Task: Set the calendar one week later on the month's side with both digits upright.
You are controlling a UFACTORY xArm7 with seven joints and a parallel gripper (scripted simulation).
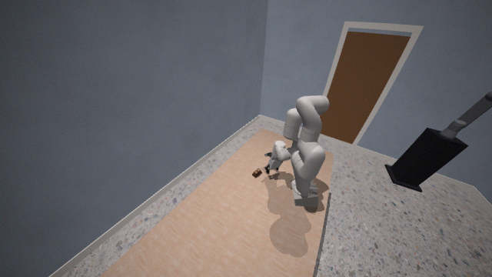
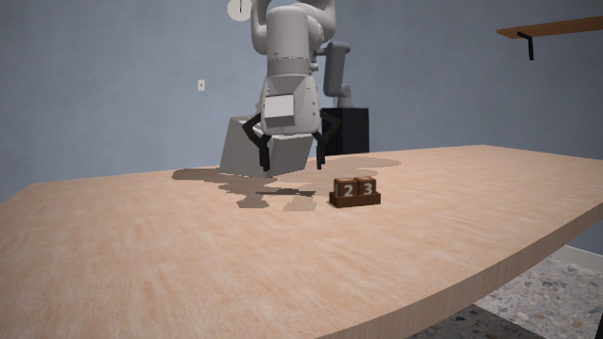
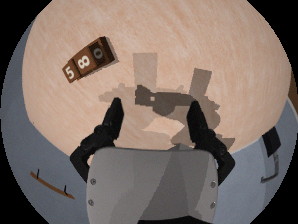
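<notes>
Right now my hand is 100 mm short of the cube, 30 mm to the right of it and 30 mm above it. Round my hand: brown wooden tray: 110 mm ahead, 50 mm to the left, 50 mm below.
</notes>
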